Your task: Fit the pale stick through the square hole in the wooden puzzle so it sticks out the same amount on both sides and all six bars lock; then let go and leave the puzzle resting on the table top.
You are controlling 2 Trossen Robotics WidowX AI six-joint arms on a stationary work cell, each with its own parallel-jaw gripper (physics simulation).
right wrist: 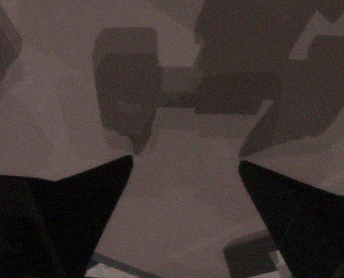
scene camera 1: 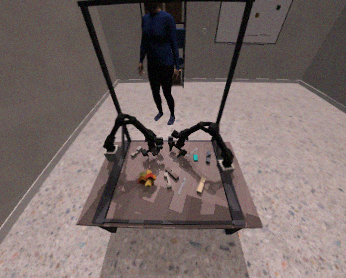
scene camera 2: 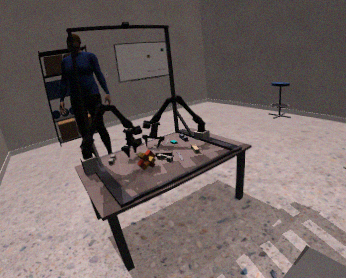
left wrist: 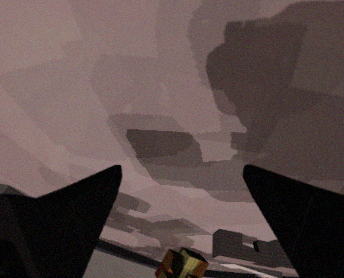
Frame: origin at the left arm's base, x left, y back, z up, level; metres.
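Seen in the pictures: left gripper, fingertip midpoint: (scene camera 1: 173, 154) (scene camera 2: 152, 147) (left wrist: 183, 170); right gripper, fingertip midpoint: (right wrist: 185, 162) (scene camera 2: 132, 155); left arm's base at its link origin: (scene camera 1: 226, 164) (scene camera 2: 201, 131); right arm's base at its link origin: (scene camera 1: 111, 149) (scene camera 2: 87, 157).
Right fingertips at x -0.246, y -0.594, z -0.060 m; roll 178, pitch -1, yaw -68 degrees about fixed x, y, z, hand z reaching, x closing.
Note:
Pixels of each thing's top centre, then the offset from my right fingertips to it. Level surfaces: height alone.
- table at its surface level: dz -0.009 m
- pale tan bar at its top centre: (scene camera 2: 194, 146) (scene camera 1: 201, 184) dy +0.351, dx +0.359, dz +0.023 m
- dark notched bar at its top centre: (left wrist: 262, 266) (scene camera 1: 171, 172) dy +0.144, dx +0.223, dz +0.023 m
- whitish piece at its top centre: (left wrist: 252, 272) (scene camera 2: 164, 155) (scene camera 1: 167, 179) dy +0.100, dx +0.278, dz +0.023 m
- thin clear strip at its top centre: (scene camera 1: 182, 185) dy +0.207, dx +0.333, dz -0.007 m
- teal block at its top centre: (scene camera 1: 195, 157) dy +0.380, dx +0.097, dz +0.006 m
- dark piece at its top centre: (scene camera 1: 208, 155) dy +0.495, dx +0.111, dz +0.023 m
- grey piece at its top centre: (right wrist: 295, 273) (scene camera 1: 136, 150) dy -0.153, dx -0.061, dz +0.023 m
The wooden puzzle (scene camera 1: 147, 178) (scene camera 2: 146, 159) (left wrist: 182, 264), a cluster of yellow, red, orange and olive bars, rests on the table (scene camera 1: 135, 207) at the left of its middle in scene camera 1. A pale tan bar (scene camera 1: 201, 185) (scene camera 2: 195, 148) lies apart at the right; I cannot tell if it is the stick. The puzzle's hole and how far its bars stick out are too small to tell. My left gripper (scene camera 1: 176, 149) (scene camera 2: 152, 144) (left wrist: 183, 170) is open and empty above the table, behind the puzzle. My right gripper (scene camera 1: 150, 154) (scene camera 2: 133, 153) (right wrist: 185, 162) is open and empty, also behind it.
A dark notched bar (scene camera 1: 172, 174) (left wrist: 227, 244) and a whitish piece (scene camera 1: 167, 181) lie right of the puzzle, with a thin clear strip (scene camera 1: 182, 185) beyond. A teal block (scene camera 1: 195, 157) and a dark piece (scene camera 1: 208, 157) lie farther back. A grey piece (scene camera 1: 136, 151) lies back left.

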